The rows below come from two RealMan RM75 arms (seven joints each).
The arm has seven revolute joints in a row. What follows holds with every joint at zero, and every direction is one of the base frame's.
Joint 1 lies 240.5 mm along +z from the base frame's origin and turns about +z.
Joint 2 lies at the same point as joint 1 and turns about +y.
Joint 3 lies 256 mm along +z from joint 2 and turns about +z.
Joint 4 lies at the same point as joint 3 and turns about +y.
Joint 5 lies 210 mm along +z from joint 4 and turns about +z.
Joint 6 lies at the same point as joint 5 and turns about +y.
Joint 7 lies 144 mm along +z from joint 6 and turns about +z.
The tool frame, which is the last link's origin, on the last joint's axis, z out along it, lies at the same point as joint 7; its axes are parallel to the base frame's.
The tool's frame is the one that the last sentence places.
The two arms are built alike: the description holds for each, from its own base.
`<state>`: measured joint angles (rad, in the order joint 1, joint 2, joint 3, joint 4, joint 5, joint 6, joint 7); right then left.
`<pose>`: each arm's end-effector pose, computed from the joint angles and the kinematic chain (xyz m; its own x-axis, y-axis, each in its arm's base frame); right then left.
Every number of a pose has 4 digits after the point.
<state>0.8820 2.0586 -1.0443 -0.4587 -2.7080 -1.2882 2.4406 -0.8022 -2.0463 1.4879 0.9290 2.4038 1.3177 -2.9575</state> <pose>0.2643 0.3645 -0.0558 0.4498 -0.8539 0.2616 -0.7788 -0.5184 -0.3532 -0.1716 0.3827 -0.0551 0.4399 0.8965 -0.0526 0.8230 -0.4258 -0.3760</pose>
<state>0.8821 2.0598 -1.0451 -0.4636 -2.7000 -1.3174 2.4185 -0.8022 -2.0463 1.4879 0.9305 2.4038 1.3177 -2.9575</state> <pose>0.2617 0.3613 -0.0563 0.4616 -0.8410 0.2822 -0.7783 -0.5366 -0.3261 -0.1712 0.3828 -0.0550 0.4411 0.8960 -0.0519 0.8225 -0.4267 -0.3759</pose>
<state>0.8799 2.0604 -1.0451 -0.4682 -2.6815 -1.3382 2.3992 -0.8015 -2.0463 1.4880 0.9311 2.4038 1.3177 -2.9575</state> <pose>0.2589 0.3590 -0.0571 0.4730 -0.8328 0.2877 -0.7821 -0.5472 -0.2983 -0.1714 0.3827 -0.0549 0.4410 0.8960 -0.0517 0.8226 -0.4266 -0.3759</pose>
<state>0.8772 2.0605 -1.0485 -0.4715 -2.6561 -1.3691 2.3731 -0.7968 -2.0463 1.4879 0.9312 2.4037 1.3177 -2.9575</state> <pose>0.2554 0.3550 -0.0582 0.4875 -0.8202 0.2994 -0.7861 -0.5615 -0.2582 -0.1731 0.3819 -0.0549 0.4368 0.8981 -0.0516 0.8247 -0.4227 -0.3758</pose>
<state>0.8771 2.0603 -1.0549 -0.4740 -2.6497 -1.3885 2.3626 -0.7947 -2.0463 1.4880 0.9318 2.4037 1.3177 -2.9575</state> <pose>0.2540 0.3526 -0.0582 0.4938 -0.8109 0.3141 -0.7846 -0.5712 -0.2412 -0.1738 0.3816 -0.0549 0.4354 0.8988 -0.0514 0.8254 -0.4214 -0.3758</pose>
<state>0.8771 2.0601 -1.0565 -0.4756 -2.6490 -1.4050 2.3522 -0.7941 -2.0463 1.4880 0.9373 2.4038 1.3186 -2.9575</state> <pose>0.2533 0.3506 -0.0579 0.4989 -0.8026 0.3272 -0.7826 -0.5793 -0.2279 -0.1727 0.3818 -0.0544 0.4390 0.8971 -0.0497 0.8241 -0.4241 -0.3754</pose>
